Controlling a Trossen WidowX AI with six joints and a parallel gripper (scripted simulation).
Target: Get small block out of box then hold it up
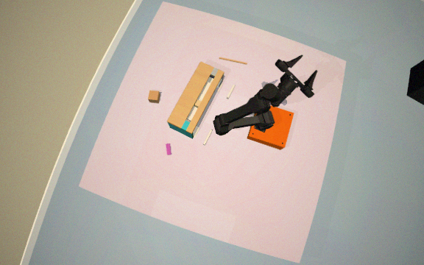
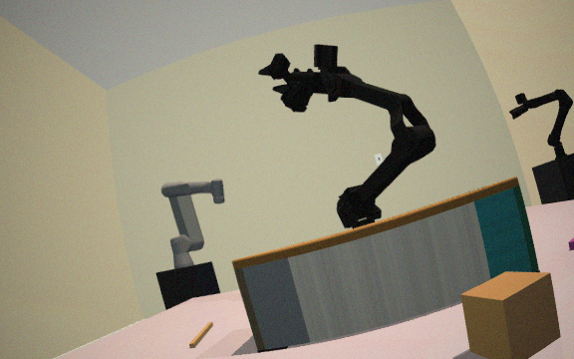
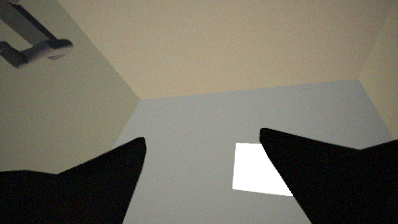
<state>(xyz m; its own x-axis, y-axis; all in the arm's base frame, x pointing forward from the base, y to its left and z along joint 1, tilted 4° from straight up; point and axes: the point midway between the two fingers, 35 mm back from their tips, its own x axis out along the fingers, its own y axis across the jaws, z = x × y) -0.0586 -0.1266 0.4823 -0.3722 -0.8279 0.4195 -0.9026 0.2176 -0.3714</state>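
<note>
The clear-fronted box lies 510 mm below my gripper tip, 380 mm ahead of it and 150 mm to the left of it. From my gripper tip the other things lie so: tan block 490 mm below, 390 mm ahead, 180 mm to the left; then thin wooden stick 570 mm below, 330 mm ahead, 190 mm to the right.
</note>
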